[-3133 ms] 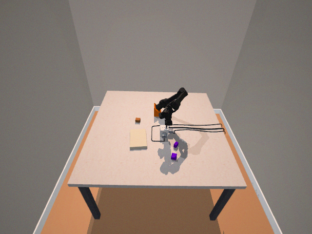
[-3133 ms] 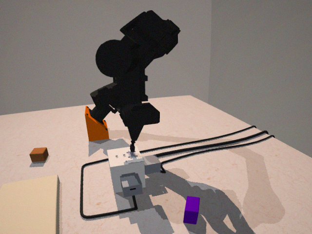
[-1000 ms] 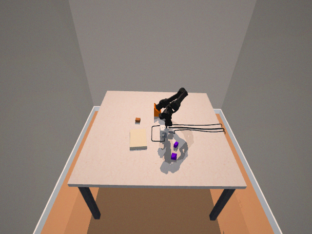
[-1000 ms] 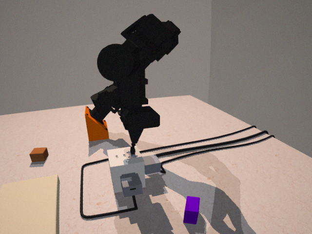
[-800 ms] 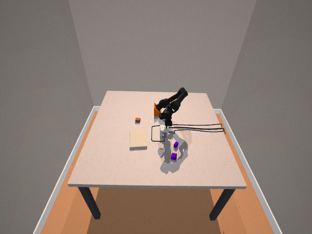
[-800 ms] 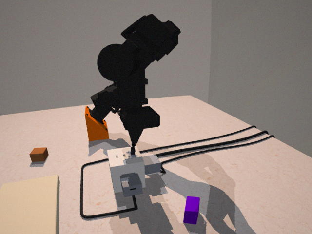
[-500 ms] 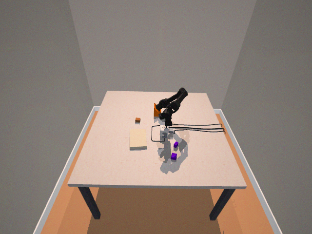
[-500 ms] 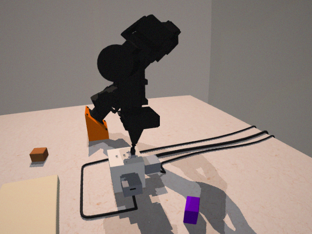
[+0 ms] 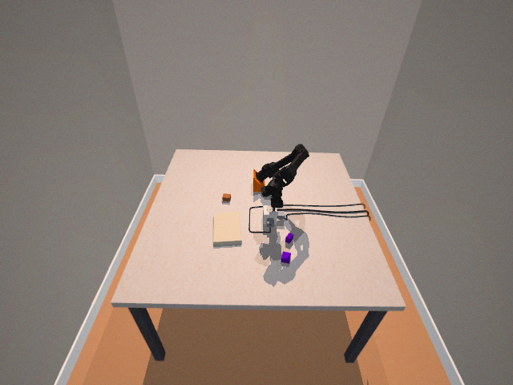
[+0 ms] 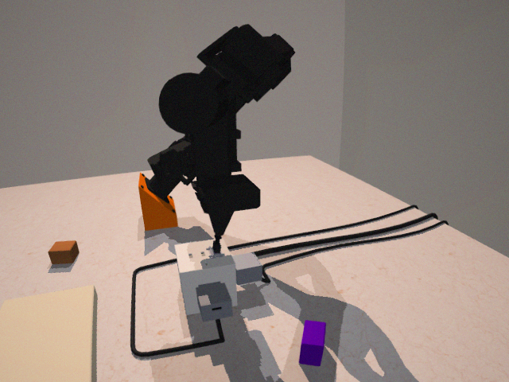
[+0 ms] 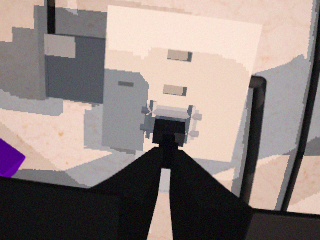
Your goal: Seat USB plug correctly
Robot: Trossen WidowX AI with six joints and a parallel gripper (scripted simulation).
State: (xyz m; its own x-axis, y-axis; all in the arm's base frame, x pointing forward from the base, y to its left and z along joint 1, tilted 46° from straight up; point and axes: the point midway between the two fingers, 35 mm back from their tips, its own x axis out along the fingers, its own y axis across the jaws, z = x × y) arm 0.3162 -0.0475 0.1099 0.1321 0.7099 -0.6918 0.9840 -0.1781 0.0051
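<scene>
The black USB plug lies 20 mm below my gripper tip. Also, from my gripper tip: cream pad (50 mm ahead, 270 mm to the right, 90 mm below); then brown block (210 mm behind, 260 mm to the right, 90 mm below); then USB socket (10 mm to the right, 40 mm below).
</scene>
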